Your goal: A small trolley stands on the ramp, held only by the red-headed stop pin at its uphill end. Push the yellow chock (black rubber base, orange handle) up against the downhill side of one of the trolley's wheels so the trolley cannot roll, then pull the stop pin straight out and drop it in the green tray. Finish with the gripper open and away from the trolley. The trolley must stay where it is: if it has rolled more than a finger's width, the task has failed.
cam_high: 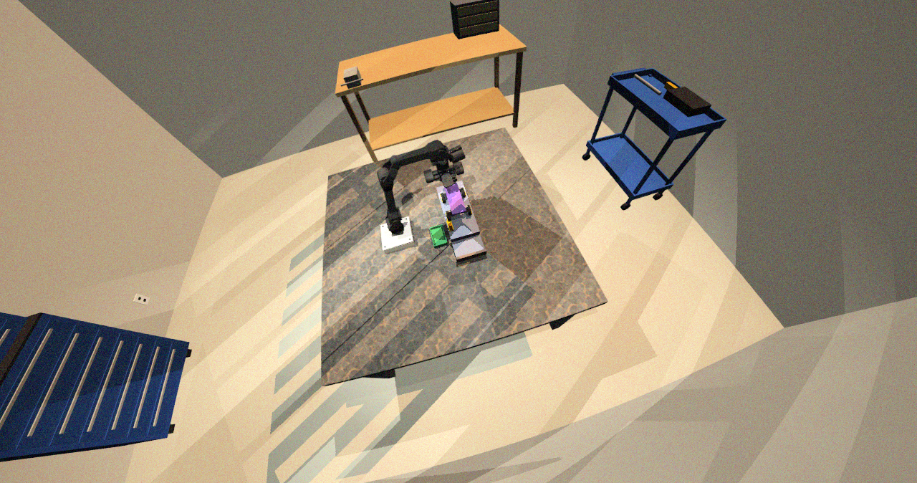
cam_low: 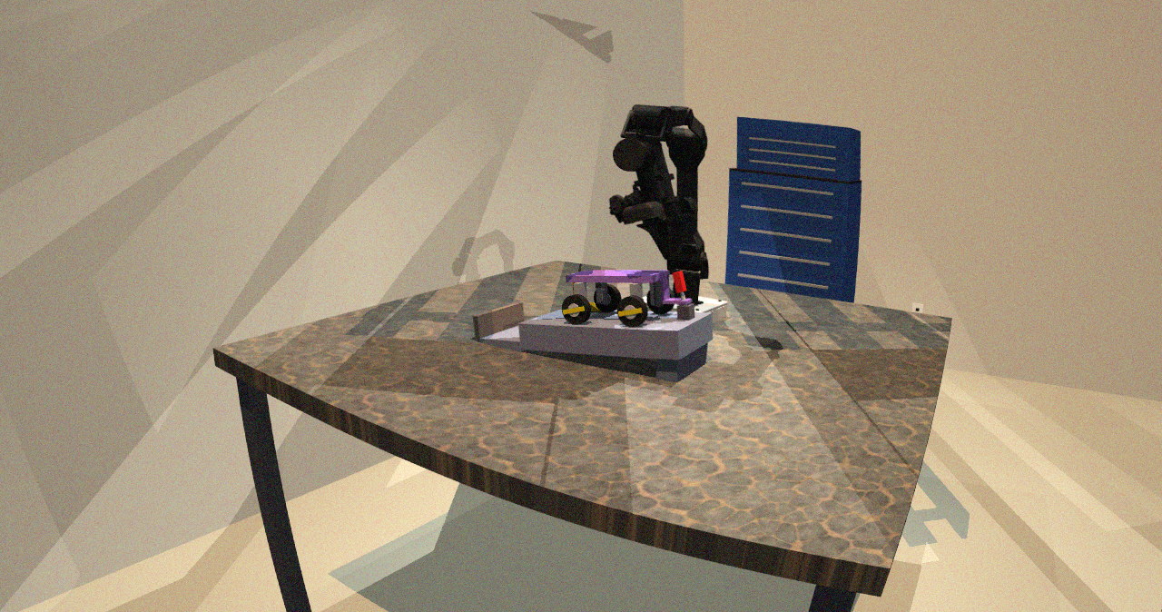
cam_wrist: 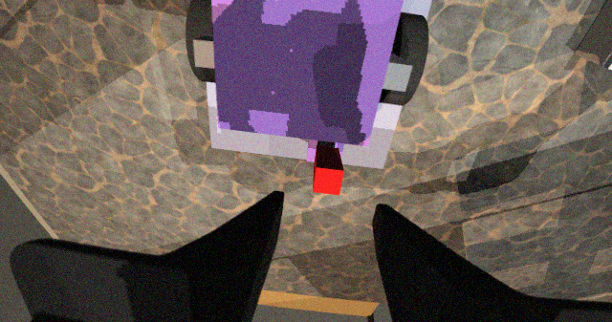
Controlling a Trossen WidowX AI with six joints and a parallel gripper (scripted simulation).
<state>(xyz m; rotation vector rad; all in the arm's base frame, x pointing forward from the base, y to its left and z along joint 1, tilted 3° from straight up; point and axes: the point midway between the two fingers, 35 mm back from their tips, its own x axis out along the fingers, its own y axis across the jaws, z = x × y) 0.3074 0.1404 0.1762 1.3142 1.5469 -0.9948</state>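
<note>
My gripper tip is 20 mm to the right of the red-headed stop pin and 60 mm above it. From my gripper tip the other things lie so: yellow chock 10 mm behind, 200 mm to the right, 110 mm below; then grey ramp 30 mm ahead, 100 mm to the right, 150 mm below; then trolley 30 mm ahead, 90 mm to the right, 80 mm below.
</note>
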